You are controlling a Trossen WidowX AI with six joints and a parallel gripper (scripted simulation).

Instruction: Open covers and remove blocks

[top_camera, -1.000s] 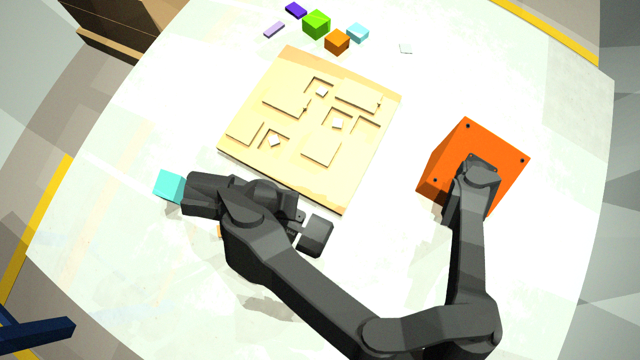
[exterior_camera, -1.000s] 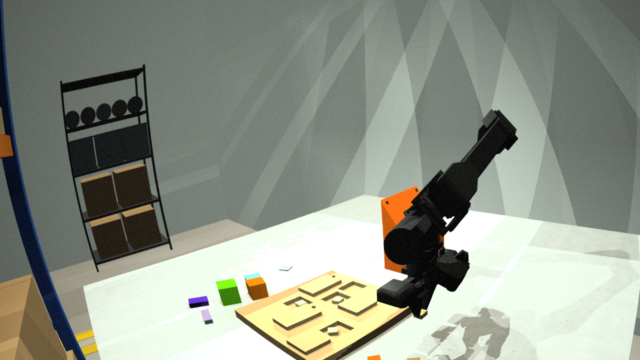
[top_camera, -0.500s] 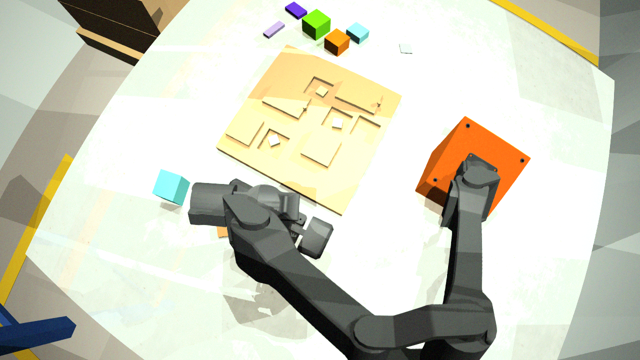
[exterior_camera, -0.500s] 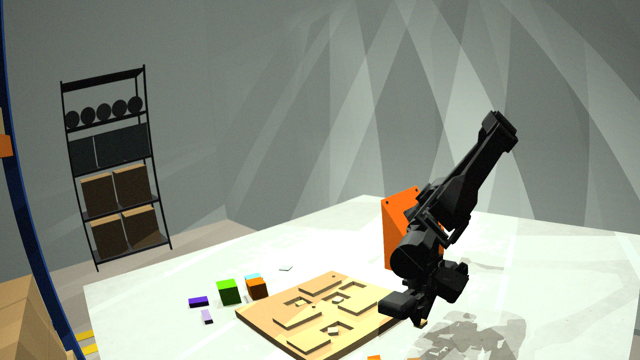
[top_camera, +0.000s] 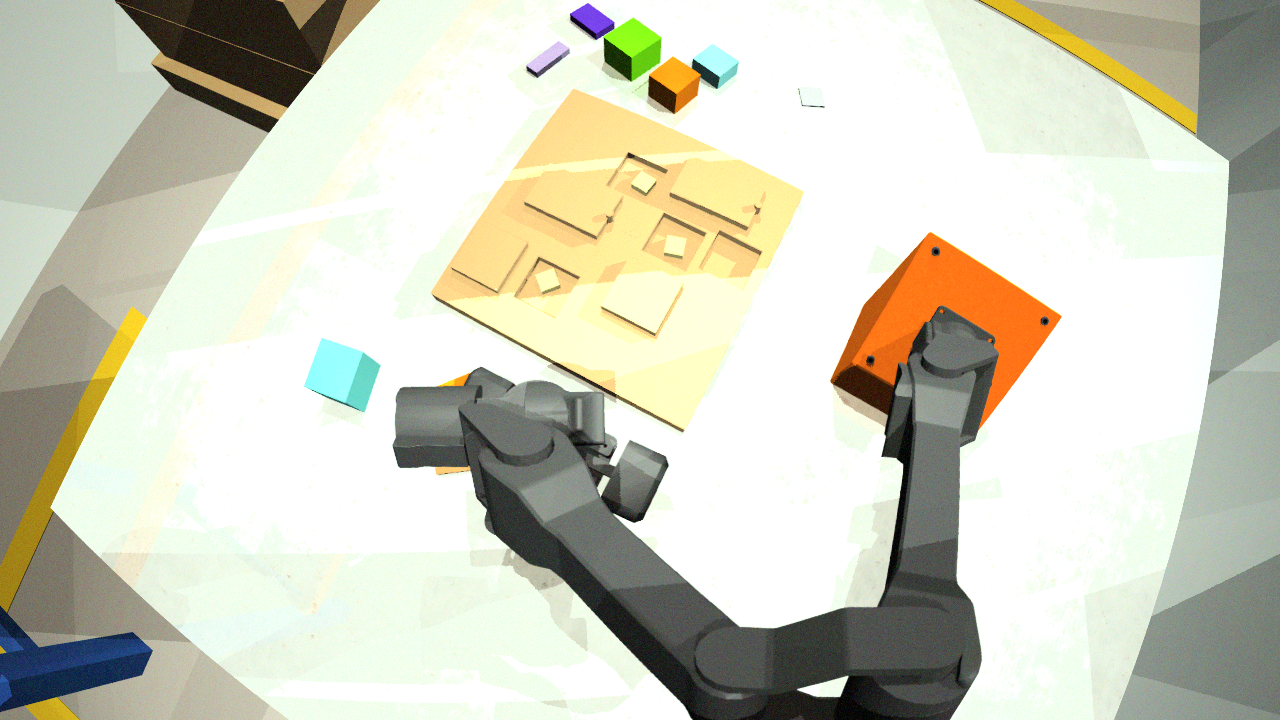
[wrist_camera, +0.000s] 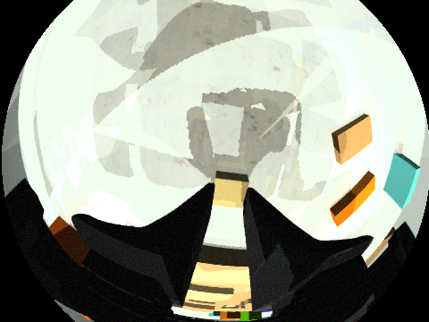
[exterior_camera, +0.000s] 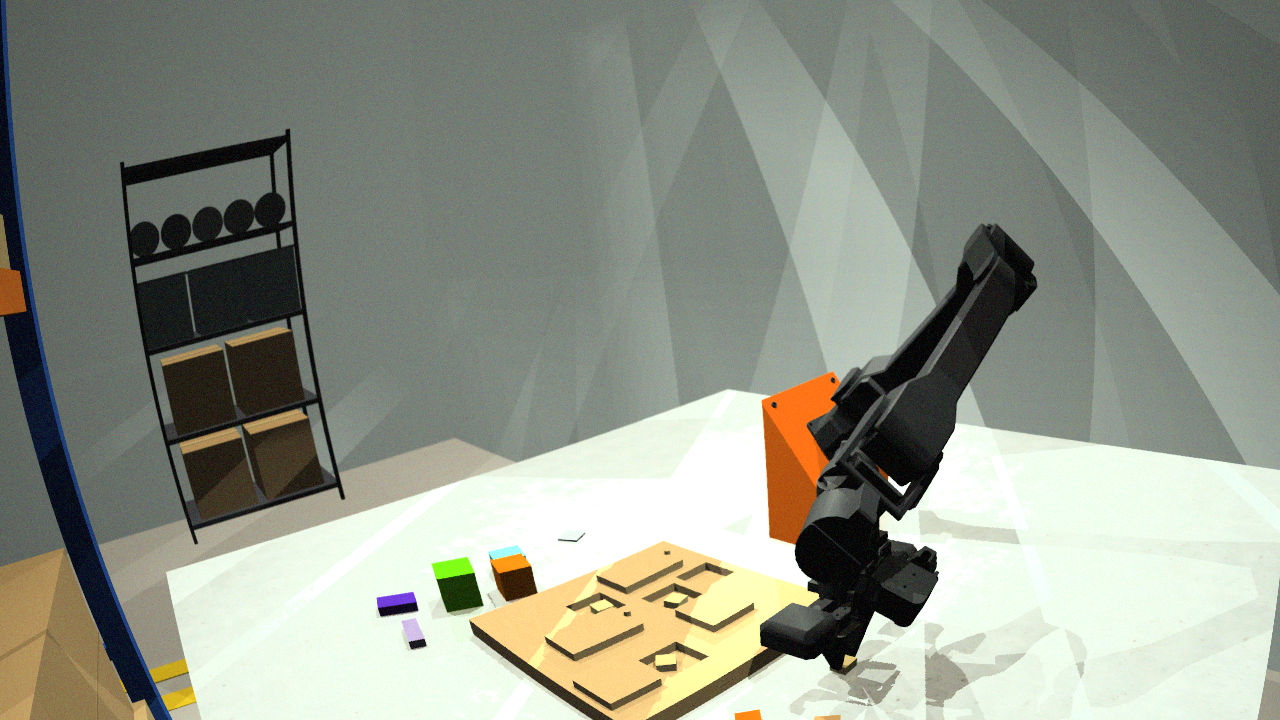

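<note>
Right now my gripper tip is 9 cm short of the tan slab, 6 cm to the right of it and 1 cm above it. The rest, counted from my gripper tip: orange cube (43 cm to the right, 11 cm ahead, 1 cm above); then teal cube (24 cm ahead, 5 cm to the left, 2 cm above); then orange flat piece (13 cm ahead).
</note>
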